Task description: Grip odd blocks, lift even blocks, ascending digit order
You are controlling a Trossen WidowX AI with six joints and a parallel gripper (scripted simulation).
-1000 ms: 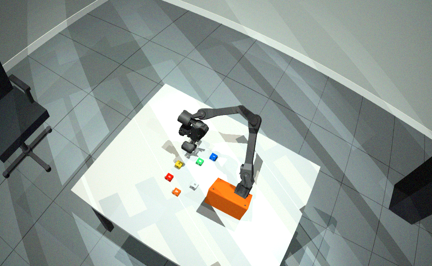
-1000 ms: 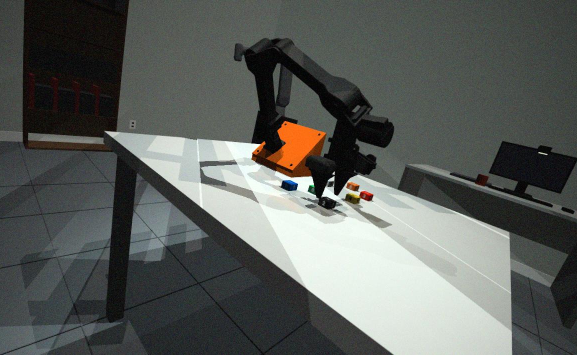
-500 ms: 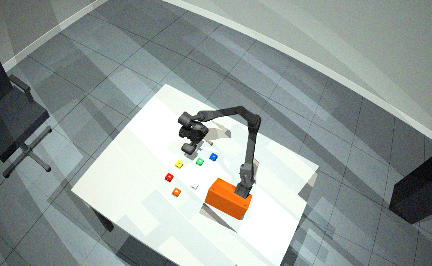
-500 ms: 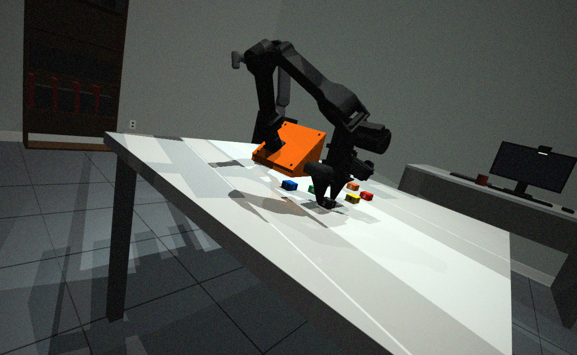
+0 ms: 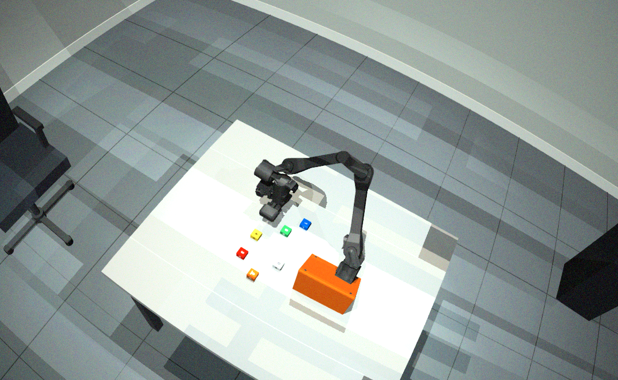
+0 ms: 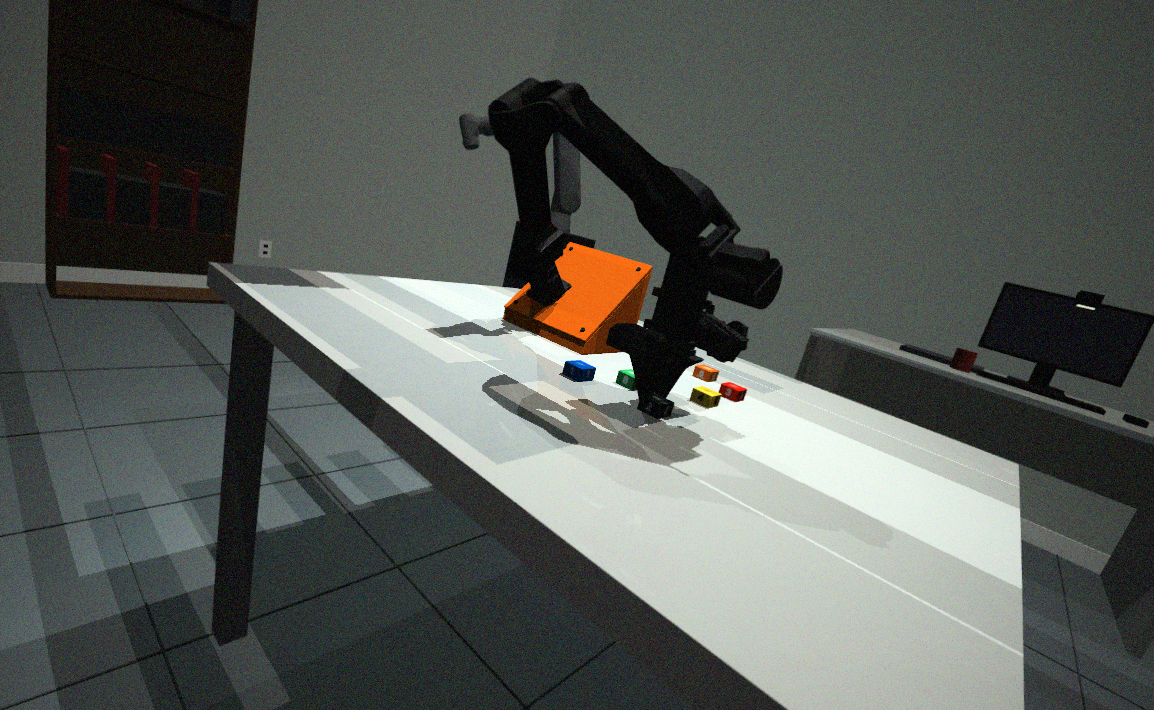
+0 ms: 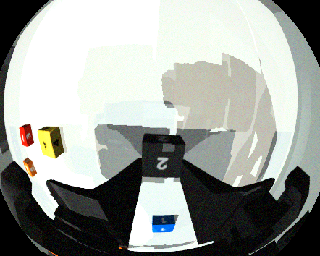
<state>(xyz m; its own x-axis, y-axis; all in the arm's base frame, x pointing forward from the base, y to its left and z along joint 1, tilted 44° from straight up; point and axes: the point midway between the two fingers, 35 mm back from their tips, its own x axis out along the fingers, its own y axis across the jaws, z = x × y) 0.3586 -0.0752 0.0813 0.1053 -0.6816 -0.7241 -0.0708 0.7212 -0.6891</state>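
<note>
Now: the red block marked 3 10 mm behind my gripper tip and 230 mm to the left of it. Also, from my gripper tip: black block 10 mm ahead; then green block 80 mm behind, 50 mm to the left; then blue block 120 mm behind, 20 mm to the right.
</note>
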